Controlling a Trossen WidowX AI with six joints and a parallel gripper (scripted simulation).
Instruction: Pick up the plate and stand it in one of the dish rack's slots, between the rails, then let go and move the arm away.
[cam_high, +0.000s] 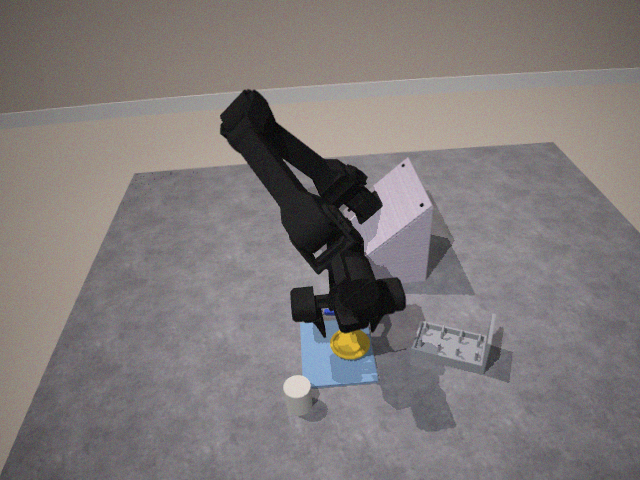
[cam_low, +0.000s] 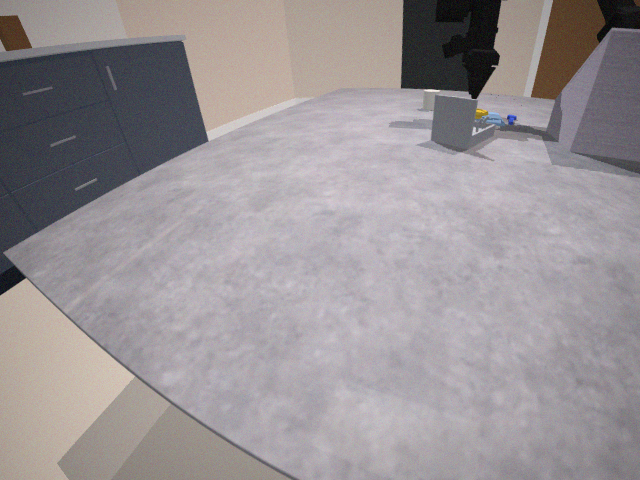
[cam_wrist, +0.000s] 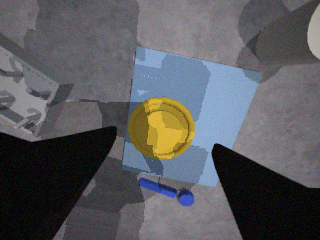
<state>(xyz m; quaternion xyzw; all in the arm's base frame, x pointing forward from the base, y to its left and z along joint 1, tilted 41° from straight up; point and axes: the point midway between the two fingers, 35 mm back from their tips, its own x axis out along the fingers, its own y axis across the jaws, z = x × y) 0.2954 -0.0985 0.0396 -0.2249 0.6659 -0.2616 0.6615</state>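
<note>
Now: gripper tip 4 cm above the yellow plate and 1 cm past it. Also, from my gripper tip: white cup: 10 cm to the right, 9 cm ahead, 3 cm below; light blue mat: 5 cm below, 2 cm to the right; blue spoon: 11 cm behind, 5 cm below, 2 cm to the right.
</note>
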